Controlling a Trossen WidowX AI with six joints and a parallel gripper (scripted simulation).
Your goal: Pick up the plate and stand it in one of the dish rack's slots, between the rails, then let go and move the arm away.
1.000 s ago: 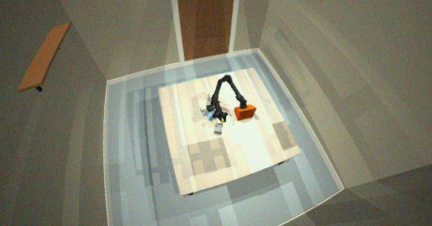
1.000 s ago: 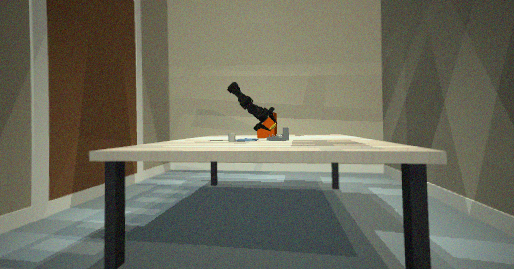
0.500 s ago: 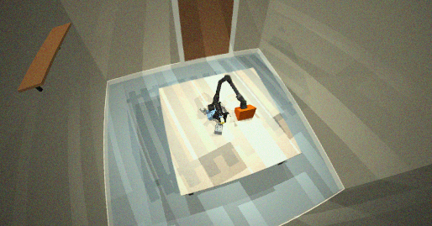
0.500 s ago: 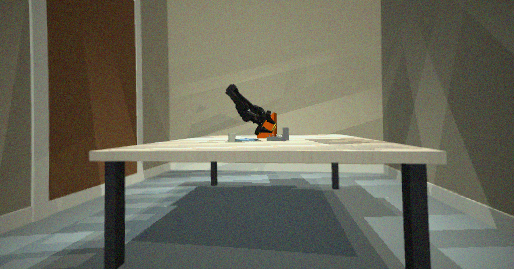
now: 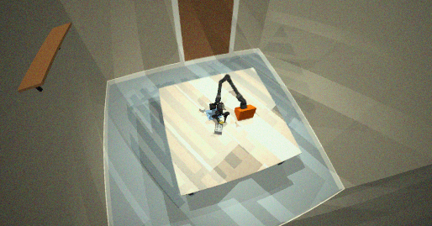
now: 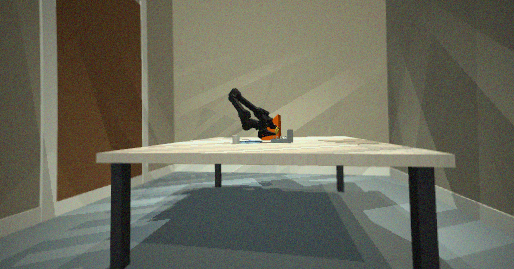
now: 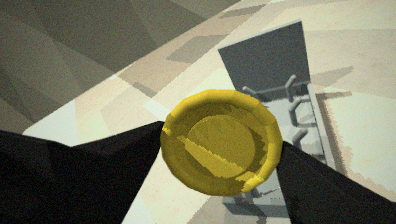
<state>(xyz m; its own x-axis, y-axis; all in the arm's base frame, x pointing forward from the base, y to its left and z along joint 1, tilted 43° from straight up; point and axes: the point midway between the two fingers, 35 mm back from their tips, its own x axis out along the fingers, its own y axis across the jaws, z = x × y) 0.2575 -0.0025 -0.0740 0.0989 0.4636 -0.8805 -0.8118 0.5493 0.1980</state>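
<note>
My gripper tip is now 40 mm short of the grey dish rack, 30 mm to the right of it and 40 mm above it. The rest, counted from my gripper tip: pale blue mat: 40 mm ahead, 170 mm to the right, 60 mm below; yellow plate: 10 mm to the right.
</note>
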